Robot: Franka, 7 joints.
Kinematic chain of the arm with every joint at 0, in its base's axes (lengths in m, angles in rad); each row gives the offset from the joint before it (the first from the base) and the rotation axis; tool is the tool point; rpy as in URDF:
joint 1: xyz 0 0 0.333 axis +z
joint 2: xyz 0 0 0 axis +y
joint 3: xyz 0 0 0.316 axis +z
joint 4: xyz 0.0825 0 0 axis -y
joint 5: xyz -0.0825 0 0.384 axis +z
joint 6: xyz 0 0 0 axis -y
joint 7: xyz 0.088 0 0 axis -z
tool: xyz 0 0 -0.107 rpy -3.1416 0 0
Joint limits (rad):
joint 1: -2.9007..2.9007
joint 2: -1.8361..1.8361
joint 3: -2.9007..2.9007
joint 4: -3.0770..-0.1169
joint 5: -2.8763..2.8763
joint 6: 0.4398..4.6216
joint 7: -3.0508..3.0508
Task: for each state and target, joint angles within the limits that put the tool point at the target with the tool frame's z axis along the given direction. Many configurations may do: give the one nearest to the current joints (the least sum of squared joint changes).
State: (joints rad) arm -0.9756 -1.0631 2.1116 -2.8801 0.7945 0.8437 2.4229
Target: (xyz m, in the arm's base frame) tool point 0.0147 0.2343 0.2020 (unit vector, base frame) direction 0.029 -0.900 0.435
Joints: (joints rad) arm -0.5313 -0.7043 2.2542 -2.5105 -0.0276 0.9198 2.4229
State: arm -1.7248 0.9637 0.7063 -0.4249 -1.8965 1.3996 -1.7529
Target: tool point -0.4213 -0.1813 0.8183 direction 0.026 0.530 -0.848
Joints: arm -2.5824 0.5874 0.8046 -0.1208 -1.6933 0.4803 -1.7529
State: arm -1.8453 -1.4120 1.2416 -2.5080 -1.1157 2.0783 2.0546
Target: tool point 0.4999 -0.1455 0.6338 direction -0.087 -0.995 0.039
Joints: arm -1.7785 -0.9182 1.1257 -2.0202 -0.7825 2.3123 2.0546
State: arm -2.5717 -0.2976 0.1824 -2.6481 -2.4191 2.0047 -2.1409
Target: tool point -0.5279 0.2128 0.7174 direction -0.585 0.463 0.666
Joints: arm -2.9007 -0.1547 -0.5615 -1.7894 -2.8747 2.2618 -2.1409
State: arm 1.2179 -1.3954 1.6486 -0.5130 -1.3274 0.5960 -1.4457
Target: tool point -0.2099 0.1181 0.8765 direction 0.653 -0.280 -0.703
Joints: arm 0.6956 -0.7576 0.8190 -1.0765 -0.6294 0.4398 -1.4457
